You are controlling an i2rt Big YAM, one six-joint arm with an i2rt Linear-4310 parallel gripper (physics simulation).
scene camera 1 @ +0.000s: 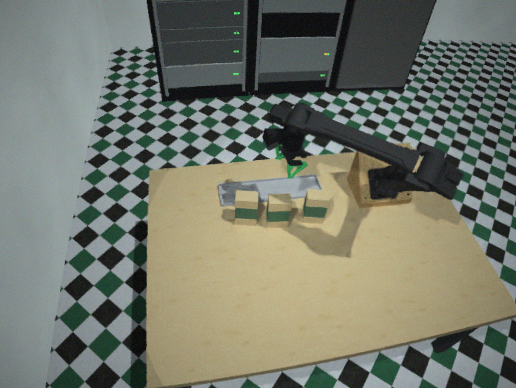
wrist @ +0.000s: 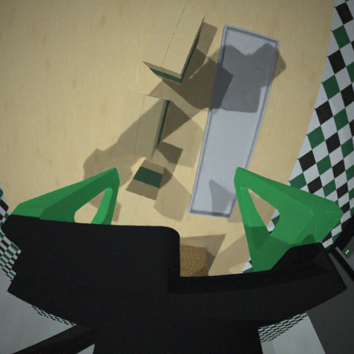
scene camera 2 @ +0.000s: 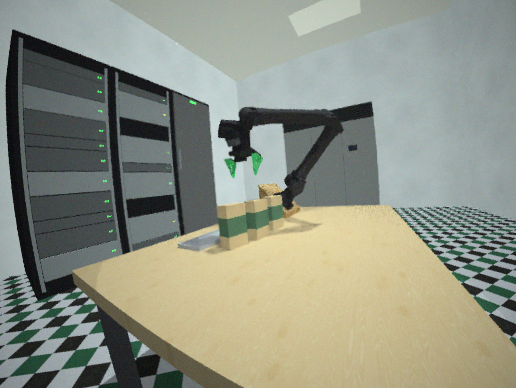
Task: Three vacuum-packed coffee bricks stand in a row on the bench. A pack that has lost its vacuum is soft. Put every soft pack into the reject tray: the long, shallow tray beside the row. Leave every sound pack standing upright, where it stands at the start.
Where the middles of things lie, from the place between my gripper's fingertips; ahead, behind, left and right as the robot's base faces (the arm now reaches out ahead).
Right now my hand is 250 mm above the grey reject tray (scene camera 1: 295, 187), 110 mm to the left of it and 10 mm short of it.
